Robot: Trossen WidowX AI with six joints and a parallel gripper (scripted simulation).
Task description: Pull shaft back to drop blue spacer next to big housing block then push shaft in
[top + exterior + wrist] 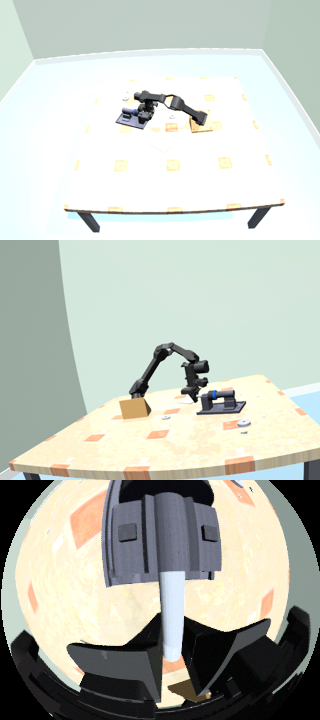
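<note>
Now: the steel shaft 70 mm ahead of my gripper tip, 30 mm above it and 20 mm to the right of it. The rest, counted from my gripper tip: dark spacer 100 mm ahead, 30 mm to the right, 30 mm above; then pale sheet 210 mm to the left, 80 mm behind, 40 mm below; then blue spacer 110 mm ahead, 40 mm to the right, 30 mm above.
</note>
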